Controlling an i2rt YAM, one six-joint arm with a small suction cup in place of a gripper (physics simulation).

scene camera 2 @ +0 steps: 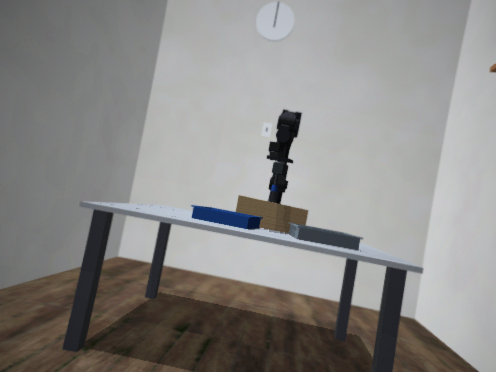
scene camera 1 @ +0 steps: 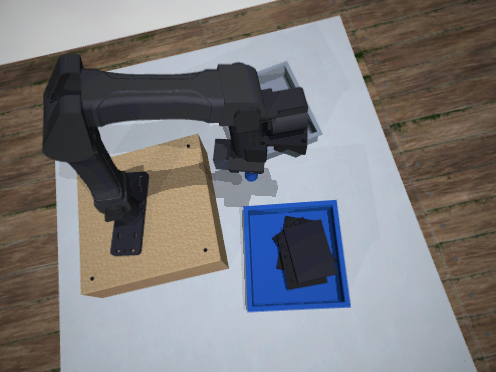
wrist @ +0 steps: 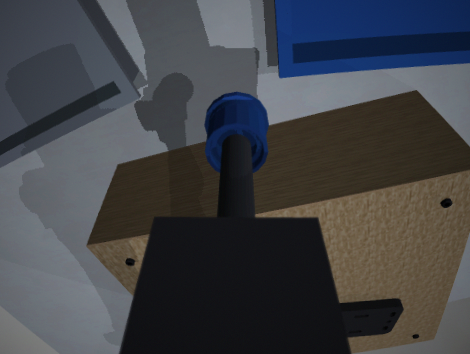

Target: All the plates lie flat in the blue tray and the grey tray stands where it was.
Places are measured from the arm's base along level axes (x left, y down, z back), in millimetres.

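Pixels of known places: end effector, tool point: [scene camera 2: 273,191] [scene camera 1: 251,175] [wrist: 236,121]; arm's base, origin of the base link: [scene camera 2: 273,206] [scene camera 1: 131,213].
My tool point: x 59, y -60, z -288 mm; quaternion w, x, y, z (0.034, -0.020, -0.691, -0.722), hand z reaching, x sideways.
Note:
Ahead of a thing's pixels: the offset from my tool point to its top centre. Level surfaces: height alone.
The dark plates {dy +125, dx -144, dz -125 mm} [scene camera 1: 307,252] lie in an overlapping, turned stack inside the blue tray {dy +119, dx -152, dz -87 mm} [scene camera 1: 344,270] [scene camera 2: 225,218] [wrist: 370,71], towards its right side in scene camera 1. The top plate looks flat; how the lower ones lie is mostly hidden. The grey tray {dy +119, dx +233, dz -27 mm} [scene camera 1: 315,127] [scene camera 2: 330,237] [wrist: 112,102] stands flat on the table, partly behind the arm in scene camera 1; the part of its floor that shows holds no plate. My gripper [scene camera 1: 251,176] [scene camera 2: 274,188] [wrist: 236,112], a blue suction cup, is open and carries nothing. It hangs above the table between the two trays, near the wooden base.
The wooden base block [scene camera 1: 170,215] [scene camera 2: 265,212] [wrist: 390,240] carries the arm and stands left of the blue tray in scene camera 1. The white table {dy +168 mm} [scene camera 1: 400,320] [scene camera 2: 150,210] bears the block and both trays. The arm's shadow falls beside the cup.

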